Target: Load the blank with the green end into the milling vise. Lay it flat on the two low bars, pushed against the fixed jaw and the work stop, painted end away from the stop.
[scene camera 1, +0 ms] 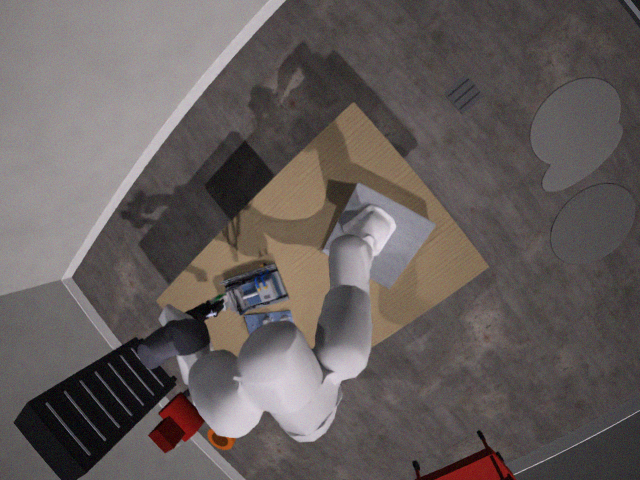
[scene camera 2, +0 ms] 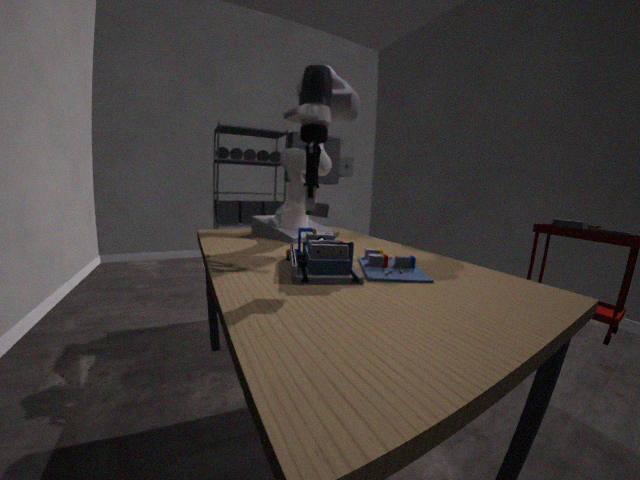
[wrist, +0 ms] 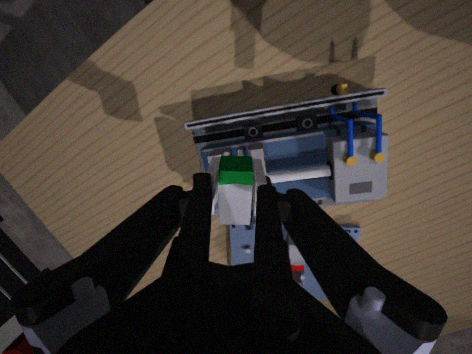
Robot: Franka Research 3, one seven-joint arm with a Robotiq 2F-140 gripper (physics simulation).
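Observation:
My gripper (scene camera 1: pixel 221 303) (scene camera 2: pixel 310 195) (wrist: pixel 236 171) points down and is shut on the grey blank with the green end (scene camera 2: pixel 308 212) (wrist: pixel 236 202). In the wrist view the green end points toward the vise's rail side. The vise (scene camera 1: pixel 267 293) (scene camera 2: pixel 329 267) (wrist: pixel 360 175) stands on the table. The held blank is above it and apart from it, and in the wrist view covers part of the vise's left end. The white rod (wrist: pixel 300 173) and blue clamp arms (wrist: pixel 350 137) show to the right. The low bars and work stop are largely hidden or cannot be told apart.
The blue pegged board (scene camera 1: pixel 251 323) (scene camera 2: pixel 413 277) (wrist: pixel 242 256) lies beside the vise with blanks having red (scene camera 2: pixel 376 260) (wrist: pixel 296 256), blue (scene camera 2: pixel 403 262) and yellow ends (scene camera 2: pixel 371 253). The raised rail (wrist: pixel 285 109) edges the vise. The table (scene camera 1: pixel 413 279) (scene camera 2: pixel 361 351) carries the arm's base.

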